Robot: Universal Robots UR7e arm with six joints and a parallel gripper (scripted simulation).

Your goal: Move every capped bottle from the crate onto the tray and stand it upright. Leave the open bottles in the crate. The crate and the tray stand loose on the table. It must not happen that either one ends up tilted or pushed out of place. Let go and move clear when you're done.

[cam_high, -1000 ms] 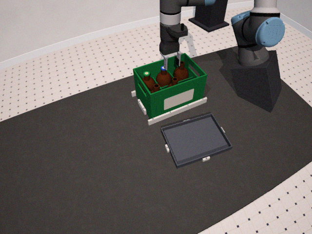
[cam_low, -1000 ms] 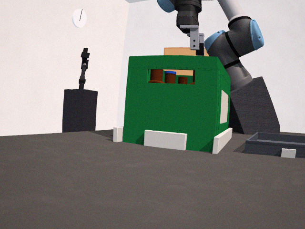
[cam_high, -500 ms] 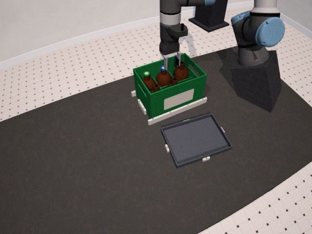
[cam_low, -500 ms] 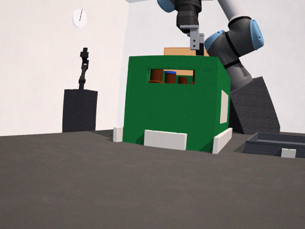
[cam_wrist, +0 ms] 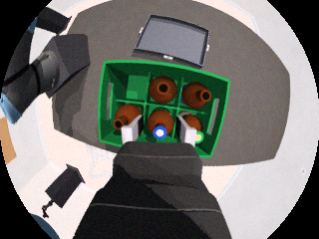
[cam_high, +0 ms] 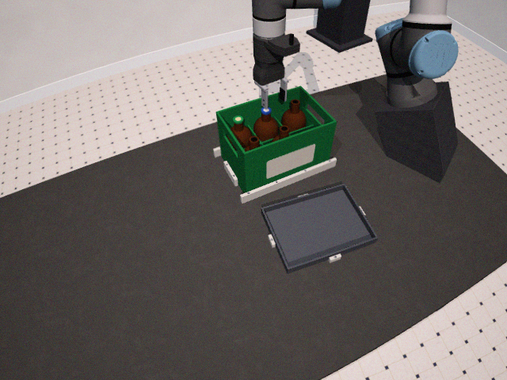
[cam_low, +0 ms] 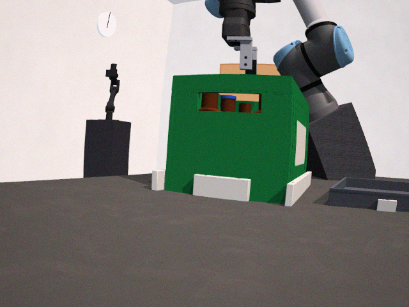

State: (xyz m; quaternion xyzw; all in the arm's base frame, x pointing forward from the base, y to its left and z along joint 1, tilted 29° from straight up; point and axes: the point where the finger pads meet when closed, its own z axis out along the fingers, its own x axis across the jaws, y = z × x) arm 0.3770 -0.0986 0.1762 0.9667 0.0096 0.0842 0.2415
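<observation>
Now: the blue-capped bottle 14 cm below my hand and 4 cm to the right of it. Round my hand: crate: 14 cm below, 1 cm to the left; grey tray: 27 cm to the left, 21 cm below, 5 cm ahead; open bottle: 14 cm below, 9 cm behind, 2 cm to the right.
</observation>
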